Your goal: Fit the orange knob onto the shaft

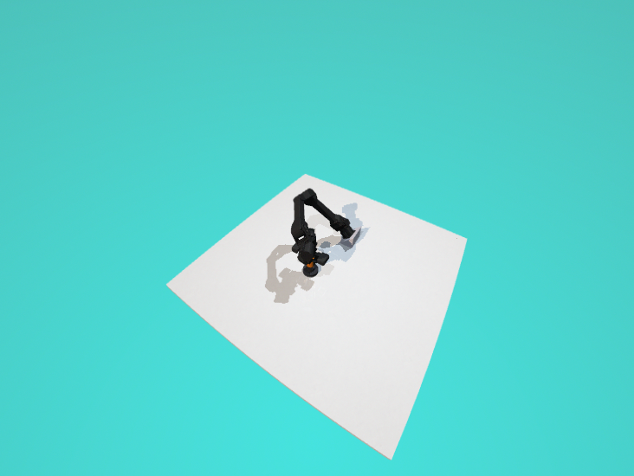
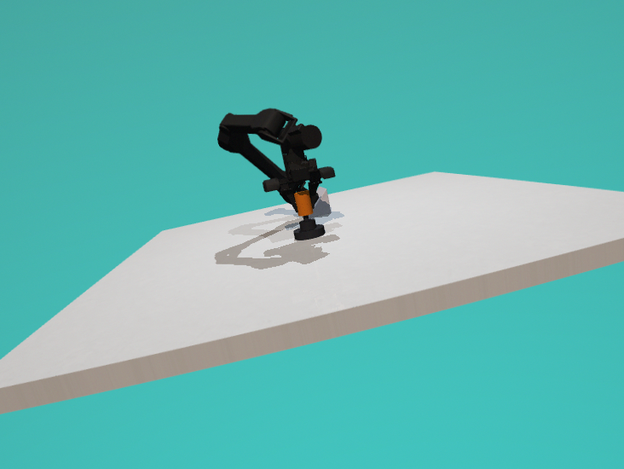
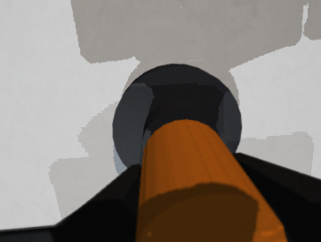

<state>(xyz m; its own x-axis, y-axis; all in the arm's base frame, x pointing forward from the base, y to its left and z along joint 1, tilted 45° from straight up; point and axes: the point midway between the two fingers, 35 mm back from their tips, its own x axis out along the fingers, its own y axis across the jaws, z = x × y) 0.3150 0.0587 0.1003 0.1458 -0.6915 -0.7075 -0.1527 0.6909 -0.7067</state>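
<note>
My gripper tip is now 20 mm below the orange knob. Also, from my gripper tip: pedestal (40 mm below).
</note>
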